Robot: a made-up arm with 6 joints. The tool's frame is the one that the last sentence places. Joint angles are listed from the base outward.
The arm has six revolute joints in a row. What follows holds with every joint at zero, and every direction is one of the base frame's.
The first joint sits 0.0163 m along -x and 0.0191 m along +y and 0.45 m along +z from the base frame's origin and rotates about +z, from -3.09 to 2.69 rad.
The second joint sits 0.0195 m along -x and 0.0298 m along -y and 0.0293 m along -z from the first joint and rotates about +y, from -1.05 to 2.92 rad.
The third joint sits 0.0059 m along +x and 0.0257 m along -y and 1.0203 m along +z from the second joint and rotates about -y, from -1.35 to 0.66 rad.
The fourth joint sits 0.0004 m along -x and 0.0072 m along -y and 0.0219 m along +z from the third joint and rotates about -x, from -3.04 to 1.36 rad.
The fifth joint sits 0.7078 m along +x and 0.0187 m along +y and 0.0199 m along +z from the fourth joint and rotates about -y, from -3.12 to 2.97 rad.
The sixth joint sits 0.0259 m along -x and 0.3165 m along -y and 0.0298 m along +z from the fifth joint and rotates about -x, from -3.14 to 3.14 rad.
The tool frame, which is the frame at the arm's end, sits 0.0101 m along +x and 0.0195 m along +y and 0.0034 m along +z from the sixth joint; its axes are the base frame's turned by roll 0, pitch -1.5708 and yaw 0 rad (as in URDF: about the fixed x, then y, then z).
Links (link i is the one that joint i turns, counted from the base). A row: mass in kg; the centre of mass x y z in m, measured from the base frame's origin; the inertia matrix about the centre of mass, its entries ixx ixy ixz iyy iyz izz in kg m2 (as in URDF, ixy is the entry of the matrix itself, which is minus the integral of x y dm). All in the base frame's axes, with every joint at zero. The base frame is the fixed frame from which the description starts. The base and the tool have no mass.
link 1: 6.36; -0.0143 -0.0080 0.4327; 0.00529 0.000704 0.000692 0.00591 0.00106 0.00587
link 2: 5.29; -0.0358 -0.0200 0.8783; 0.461 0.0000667 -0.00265 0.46 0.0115 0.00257
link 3: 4.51; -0.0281 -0.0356 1.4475; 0.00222 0 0 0.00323 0 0.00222
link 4: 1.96; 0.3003 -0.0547 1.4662; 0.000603 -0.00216 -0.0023 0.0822 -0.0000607 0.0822
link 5: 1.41; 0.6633 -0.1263 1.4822; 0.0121 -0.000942 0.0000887 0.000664 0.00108 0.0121
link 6: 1.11; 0.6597 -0.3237 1.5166; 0.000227 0 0 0.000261 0 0.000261
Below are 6 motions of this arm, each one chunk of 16 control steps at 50 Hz.
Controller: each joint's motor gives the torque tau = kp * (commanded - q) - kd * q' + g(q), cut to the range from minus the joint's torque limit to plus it. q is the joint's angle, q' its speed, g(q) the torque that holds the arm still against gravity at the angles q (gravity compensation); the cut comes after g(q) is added. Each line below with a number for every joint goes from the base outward.
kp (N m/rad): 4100 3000 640 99 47 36
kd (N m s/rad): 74 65 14 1.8 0.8 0.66
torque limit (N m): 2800 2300 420 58 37 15
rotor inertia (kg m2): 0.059 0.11 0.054 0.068 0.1 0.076
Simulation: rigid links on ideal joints. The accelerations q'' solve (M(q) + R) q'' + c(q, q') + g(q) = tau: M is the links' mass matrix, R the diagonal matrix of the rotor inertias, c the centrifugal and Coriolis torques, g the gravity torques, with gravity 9.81 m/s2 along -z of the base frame. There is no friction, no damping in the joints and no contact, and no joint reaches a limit. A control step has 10 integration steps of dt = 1/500 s. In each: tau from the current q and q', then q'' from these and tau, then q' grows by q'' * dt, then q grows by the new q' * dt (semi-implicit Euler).
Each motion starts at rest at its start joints. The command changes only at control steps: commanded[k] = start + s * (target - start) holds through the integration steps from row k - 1 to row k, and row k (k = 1, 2, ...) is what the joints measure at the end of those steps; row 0 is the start. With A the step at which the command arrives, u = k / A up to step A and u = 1 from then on. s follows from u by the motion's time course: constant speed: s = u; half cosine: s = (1 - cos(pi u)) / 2; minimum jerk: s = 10 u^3 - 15 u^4 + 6 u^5; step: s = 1 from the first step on.
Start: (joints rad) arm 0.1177 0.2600 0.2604 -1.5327 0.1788 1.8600
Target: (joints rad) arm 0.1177 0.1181 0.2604 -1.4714 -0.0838 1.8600
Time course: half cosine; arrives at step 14
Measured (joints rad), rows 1 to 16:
1: 0.1177 0.2599 0.2603 -1.5326 0.1785 1.8600
2: 0.1179 0.2593 0.2597 -1.5320 0.1768 1.8600
3: 0.1182 0.2578 0.2582 -1.5306 0.1719 1.8601
4: 0.1186 0.2545 0.2554 -1.5284 0.1621 1.8604
5: 0.1190 0.2488 0.2512 -1.5253 0.1458 1.8608
6: 0.1194 0.2404 0.2461 -1.5215 0.1222 1.8615
7: 0.1196 0.2288 0.2407 -1.5170 0.0916 1.8624
8: 0.1196 0.2143 0.2360 -1.5117 0.0554 1.8636
9: 0.1194 0.1970 0.2330 -1.5056 0.0156 1.8647
10: 0.1189 0.1778 0.2327 -1.4988 -0.0248 1.8657
11: 0.1184 0.1574 0.2358 -1.4911 -0.0628 1.8663
12: 0.1178 0.1371 0.2424 -1.4830 -0.0951 1.8662
13: 0.1171 0.1178 0.2522 -1.4746 -0.1193 1.8654
14: 0.1164 0.1010 0.2646 -1.4663 -0.1335 1.8636
15: 0.1158 0.0875 0.2785 -1.4585 -0.1370 1.8609
16: 0.1154 0.0779 0.2921 -1.4514 -0.1309 1.8576

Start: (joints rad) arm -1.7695 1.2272 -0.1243 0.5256 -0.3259 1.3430
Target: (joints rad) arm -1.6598 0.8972 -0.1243 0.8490 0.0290 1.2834
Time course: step
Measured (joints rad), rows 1 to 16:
1: -1.7616 1.2084 -0.1476 0.5527 -0.2942 1.3401
2: -1.7410 1.1611 -0.1937 0.6071 -0.2147 1.3317
3: -1.7109 1.0948 -0.2351 0.6649 -0.1055 1.3184
4: -1.6760 1.0193 -0.2526 0.7182 0.0119 1.3018
5: -1.6427 0.9440 -0.2384 0.7725 0.1162 1.2839
6: -1.6169 0.8770 -0.1945 0.8389 0.1899 1.2673
7: -1.6028 0.8236 -0.1292 0.9231 0.2223 1.2542
8: -1.6010 0.7859 -0.0535 1.0176 0.2112 1.2464
9: -1.6090 0.7630 0.0205 1.1016 0.1633 1.2452
10: -1.6223 0.7521 0.0807 1.1511 0.0923 1.2506
11: -1.6367 0.7504 0.1176 1.1515 0.0150 1.2616
12: -1.6498 0.7558 0.1270 1.1045 -0.0527 1.2766
13: -1.6606 0.7673 0.1109 1.0262 -0.0990 1.2931
14: -1.6691 0.7851 0.0746 0.9380 -0.1179 1.3085
15: -1.6753 0.8088 0.0246 0.8580 -0.1094 1.3202
16: -1.6792 0.8379 -0.0323 0.7969 -0.0783 1.3264

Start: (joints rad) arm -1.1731 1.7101 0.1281 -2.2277 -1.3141 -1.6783
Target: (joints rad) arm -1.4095 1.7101 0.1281 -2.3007 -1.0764 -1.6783
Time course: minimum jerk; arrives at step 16
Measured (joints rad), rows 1 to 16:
1: -1.1731 1.7101 0.1281 -2.2278 -1.3140 -1.6783
2: -1.1736 1.7101 0.1280 -2.2286 -1.3136 -1.6783
3: -1.1752 1.7101 0.1279 -2.2316 -1.3119 -1.6784
4: -1.1793 1.7101 0.1275 -2.2384 -1.3076 -1.6787
5: -1.1873 1.7102 0.1270 -2.2505 -1.2993 -1.6793
6: -1.2007 1.7103 0.1264 -2.2679 -1.2856 -1.6802
7: -1.2203 1.7103 0.1261 -2.2890 -1.2658 -1.6815
8: -1.2462 1.7103 0.1265 -2.3108 -1.2398 -1.6829
9: -1.2777 1.7102 0.1279 -2.3294 -1.2085 -1.6844
10: -1.3130 1.7099 0.1308 -2.3409 -1.1737 -1.6854
11: -1.3498 1.7094 0.1349 -2.3427 -1.1376 -1.6856
12: -1.3852 1.7085 0.1398 -2.3336 -1.1031 -1.6846
13: -1.4163 1.7073 0.1445 -2.3143 -1.0730 -1.6822
14: -1.4407 1.7060 0.1478 -2.2872 -1.0496 -1.6784
15: -1.4565 1.7046 0.1487 -2.2559 -1.0346 -1.6737
16: -1.4629 1.7036 0.1468 -2.2254 -1.0285 -1.6689

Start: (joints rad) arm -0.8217 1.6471 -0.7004 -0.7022 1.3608 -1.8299
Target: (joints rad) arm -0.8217 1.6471 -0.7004 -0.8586 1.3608 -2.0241
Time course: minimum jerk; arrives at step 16
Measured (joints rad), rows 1 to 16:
1: -0.8217 1.6471 -0.7004 -0.7022 1.3608 -1.8299
2: -0.8217 1.6471 -0.7003 -0.7026 1.3607 -1.8303
3: -0.8217 1.6471 -0.7002 -0.7040 1.3606 -1.8317
4: -0.8217 1.6471 -0.6997 -0.7074 1.3602 -1.8352
5: -0.8218 1.6471 -0.6990 -0.7138 1.3596 -1.8421
6: -0.8218 1.6471 -0.6981 -0.7240 1.3587 -1.8536
7: -0.8219 1.6471 -0.6971 -0.7381 1.3576 -1.8703
8: -0.8219 1.6470 -0.6963 -0.7560 1.3566 -1.8924
9: -0.8219 1.6471 -0.6958 -0.7767 1.3559 -1.9190
10: -0.8219 1.6471 -0.6959 -0.7988 1.3557 -1.9486
11: -0.8218 1.6471 -0.6967 -0.8210 1.3563 -1.9790
12: -0.8217 1.6471 -0.6982 -0.8416 1.3576 -2.0078
13: -0.8216 1.6472 -0.7002 -0.8592 1.3597 -2.0323
14: -0.8215 1.6472 -0.7025 -0.8725 1.3622 -2.0506
15: -0.8214 1.6472 -0.7048 -0.8809 1.3650 -2.0612
16: -0.8214 1.6472 -0.7067 -0.8842 1.3675 -2.0638

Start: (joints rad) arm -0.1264 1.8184 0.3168 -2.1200 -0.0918 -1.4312
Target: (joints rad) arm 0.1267 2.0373 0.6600 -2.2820 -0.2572 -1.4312
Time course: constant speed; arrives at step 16
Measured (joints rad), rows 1 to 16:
1: -0.1249 1.8195 0.3198 -2.1179 -0.0923 -1.4313
2: -0.1199 1.8232 0.3298 -2.1122 -0.0944 -1.4315
3: -0.1102 1.8303 0.3481 -2.1043 -0.0991 -1.4316
4: -0.0956 1.8410 0.3742 -2.0980 -0.1073 -1.4313
5: -0.0769 1.8549 0.4058 -2.0977 -0.1192 -1.4305
6: -0.0551 1.8712 0.4399 -2.1068 -0.1346 -1.4290
7: -0.0316 1.8889 0.4734 -2.1272 -0.1525 -1.4271
8: -0.0079 1.9070 0.5036 -2.1583 -0.1714 -1.4252
9: 0.0150 1.9248 0.5291 -2.1970 -0.1898 -1.4238
10: 0.0363 1.9420 0.5495 -2.2385 -0.2061 -1.4234
11: 0.0555 1.9584 0.5659 -2.2768 -0.2192 -1.4244
12: 0.0725 1.9741 0.5800 -2.3064 -0.2289 -1.4268
13: 0.0876 1.9893 0.5937 -2.3237 -0.2354 -1.4301
14: 0.1010 2.0041 0.6084 -2.3279 -0.2398 -1.4339
15: 0.1135 2.0187 0.6248 -2.3211 -0.2435 -1.4372
16: 0.1255 2.0331 0.6430 -2.3072 -0.2479 -1.4395

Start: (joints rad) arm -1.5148 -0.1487 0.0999 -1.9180 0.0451 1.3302
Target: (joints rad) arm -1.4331 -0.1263 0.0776 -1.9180 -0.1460 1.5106
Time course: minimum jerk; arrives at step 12
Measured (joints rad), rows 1 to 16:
1: -1.5146 -0.1487 0.0999 -1.9177 0.0450 1.3303
2: -1.5130 -0.1487 0.0999 -1.9160 0.0440 1.3309
3: -1.5089 -0.1487 0.0998 -1.9121 0.0407 1.3335
4: -1.5017 -0.1486 0.0994 -1.9066 0.0329 1.3398
5: -1.4917 -0.1481 0.0987 -1.9014 0.0186 1.3520
6: -1.4798 -0.1469 0.0974 -1.8986 -0.0036 1.3715
7: -1.4672 -0.1449 0.0955 -1.8997 -0.0336 1.3986
8: -1.4552 -0.1421 0.0928 -1.9054 -0.0696 1.4319
9: -1.4450 -0.1383 0.0895 -1.9151 -0.1082 1.4686
10: -1.4377 -0.1338 0.0857 -1.9271 -0.1451 1.5046
11: -1.4334 -0.1290 0.0817 -1.9389 -0.1754 1.5355
12: -1.4318 -0.1244 0.0776 -1.9475 -0.1957 1.5574
13: -1.4315 -0.1202 0.0739 -1.9500 -0.2040 1.5682
14: -1.4316 -0.1170 0.0707 -1.9457 -0.2010 1.5677
15: -1.4319 -0.1148 0.0682 -1.9363 -0.1890 1.5579
16: -1.4323 -0.1138 0.0665 -1.9244 -0.1716 1.5419

